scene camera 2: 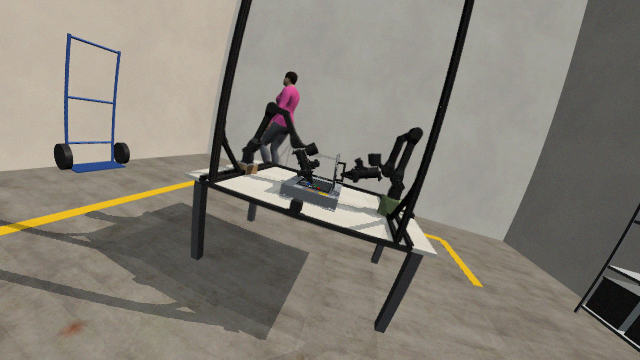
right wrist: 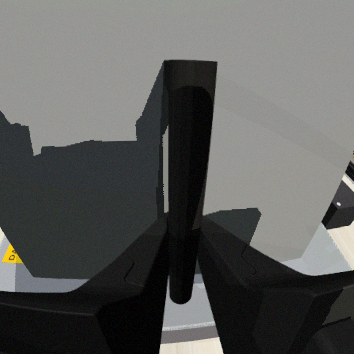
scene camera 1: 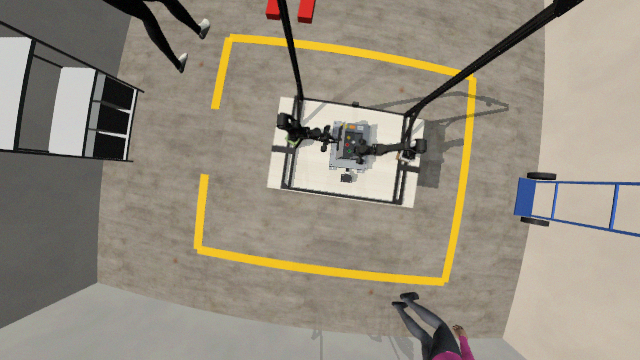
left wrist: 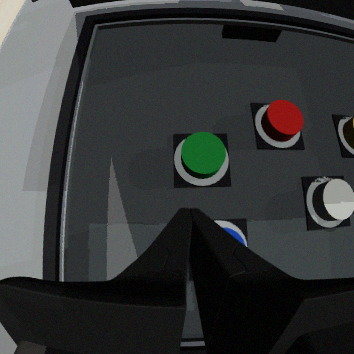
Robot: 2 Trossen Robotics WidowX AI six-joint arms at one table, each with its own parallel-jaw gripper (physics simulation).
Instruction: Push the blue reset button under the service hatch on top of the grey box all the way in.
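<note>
The grey box stands on the table, its service hatch upright. In the left wrist view, part of the blue button shows behind my left gripper's finger. My left gripper is shut and empty over the button panel; its tips appear just up and left of the blue button. Whether they touch it, and how deep the button sits, cannot be told. My right gripper is shut on the hatch's black handle.
On the panel are a green button, a red one, a white one and part of a yellow one. A black frame surrounds the table. A green block and a brown block stand near the arm bases.
</note>
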